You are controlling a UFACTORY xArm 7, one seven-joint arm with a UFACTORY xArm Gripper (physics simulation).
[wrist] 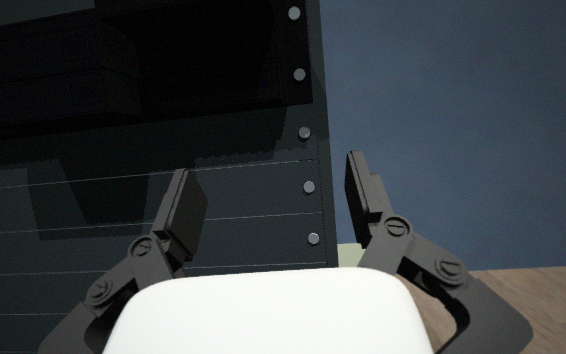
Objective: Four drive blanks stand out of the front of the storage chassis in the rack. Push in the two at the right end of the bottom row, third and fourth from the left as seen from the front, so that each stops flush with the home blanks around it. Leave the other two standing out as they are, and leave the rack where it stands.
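Places are measured from the arm's base along level axes (x ahead, y left, z up), in millimetres.
Where they show: gripper, between the fingertips: [270, 176].
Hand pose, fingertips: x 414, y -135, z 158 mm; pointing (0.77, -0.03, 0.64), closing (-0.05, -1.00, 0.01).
Note:
After its pixels a point has its place.
The rack [327, 210] @(x 478, y -174, z 117 mm) fills the left side of the wrist view. The front of the dark storage chassis [210, 55] @(x 467, y -96, z 246 mm) shows at the upper left, deep in shadow. Two faint blocky shapes [80, 92] @(x 439, y -14, z 222 mm), one above the other, show at its left; it is too dark to tell which blanks they are or how far they stand out. My gripper [270, 176] @(x 414, y -135, z 158 mm) is open and empty. Its left finger shows over the dark panels below the chassis, its right finger over the blue background just right of the rack's edge. The white gripper body hides the bottom middle of the view.
Flat dark panels [260, 192] @(x 480, y -120, z 137 mm) with thin light seams lie below the chassis. Several round screw heads [309, 187] @(x 475, y -161, z 138 mm) run down the rack's right edge. A blue wall [450, 125] stands to the right. A pale green surface [349, 255] @(x 1119, y -325, z -237 mm) and wooden floor [530, 290] show at the lower right.

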